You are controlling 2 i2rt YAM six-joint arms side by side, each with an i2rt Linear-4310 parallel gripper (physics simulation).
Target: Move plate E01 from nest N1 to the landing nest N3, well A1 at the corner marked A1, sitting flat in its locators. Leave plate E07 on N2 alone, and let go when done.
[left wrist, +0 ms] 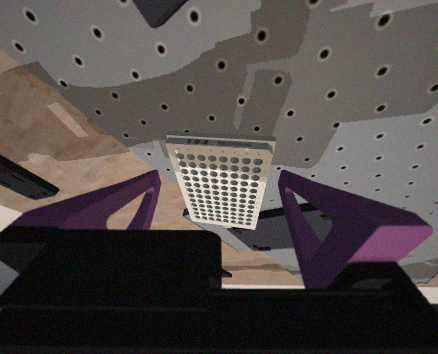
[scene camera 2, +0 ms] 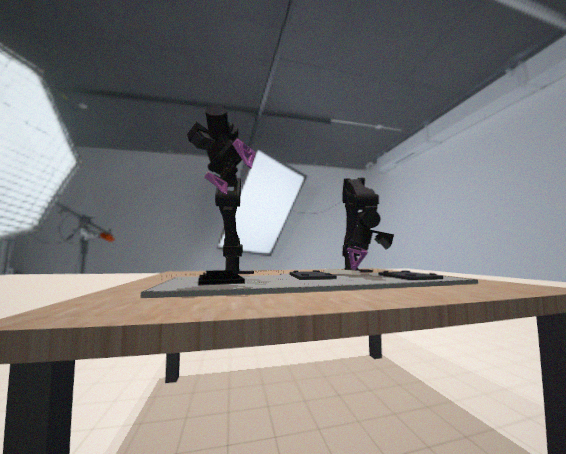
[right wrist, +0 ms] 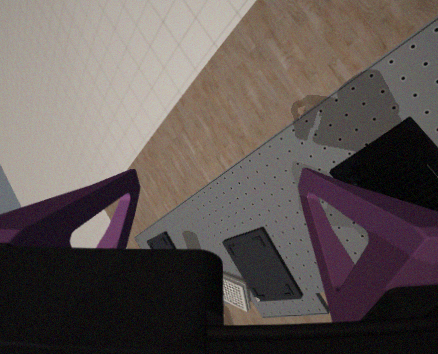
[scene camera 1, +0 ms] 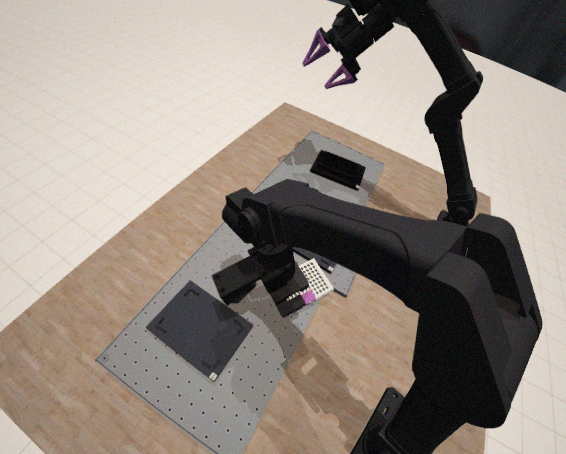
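The white well plate E01 (scene camera 1: pixel 320 282) (left wrist: pixel 220 185) (right wrist: pixel 235 292) is outside the middle dark nest (scene camera 1: pixel 320 260) (left wrist: pixel 295 227) (right wrist: pixel 262 265), beside it at the pegboard's edge. I cannot tell whether it lies flat. My left gripper (scene camera 2: pixel 355 265) (left wrist: pixel 219 176) is open, with its fingers apart on either side of the plate in the left wrist view. The large dark nest (scene camera 1: pixel 200 330) (scene camera 2: pixel 410 275) holds no plate. A black block (scene camera 1: pixel 337 170) (scene camera 2: pixel 221 278) (right wrist: pixel 395 160), apparently plate E07 on its nest, stands at the far end. My right gripper (scene camera 1: pixel 315 76) (scene camera 2: pixel 238 180) (right wrist: pixel 219 177) is open and empty, high up.
The grey pegboard (scene camera 1: pixel 165 385) (scene camera 2: pixel 300 287) bears the nests and lies on the wooden table (scene camera 1: pixel 125 260) (scene camera 2: pixel 300 320). My left arm (scene camera 1: pixel 350 230) crosses over the pegboard's middle and hides part of it in scene camera 1.
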